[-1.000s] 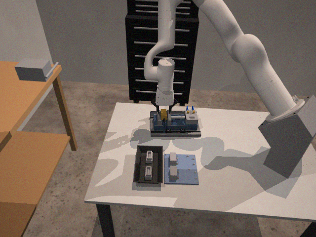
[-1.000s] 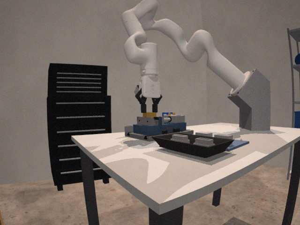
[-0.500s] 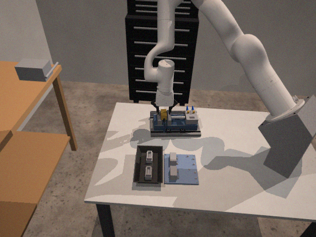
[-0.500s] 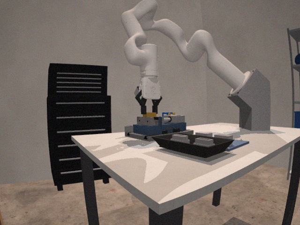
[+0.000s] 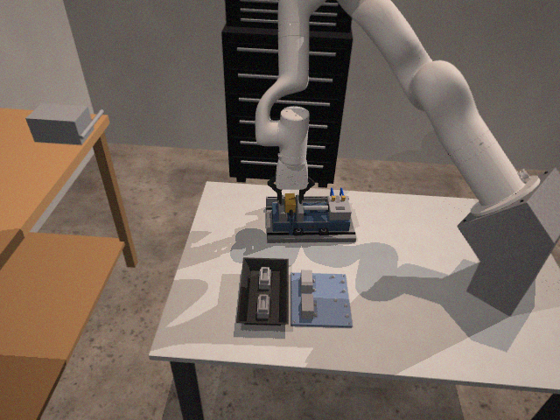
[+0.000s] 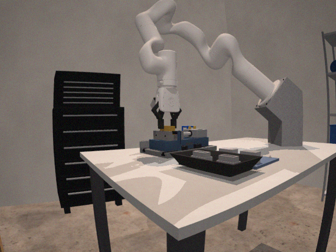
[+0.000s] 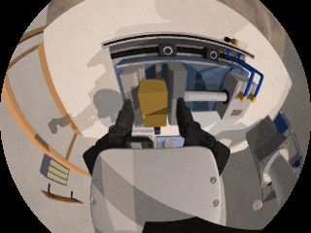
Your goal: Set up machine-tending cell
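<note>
My hand is 20 mm above the brass blank. Round my hand: blue vise (80 mm below, 70 mm behind); then aluminium blank (280 mm to the left, 100 mm below, 40 mm behind); then fixed jaw (40 mm below, 30 mm ahead).
</note>
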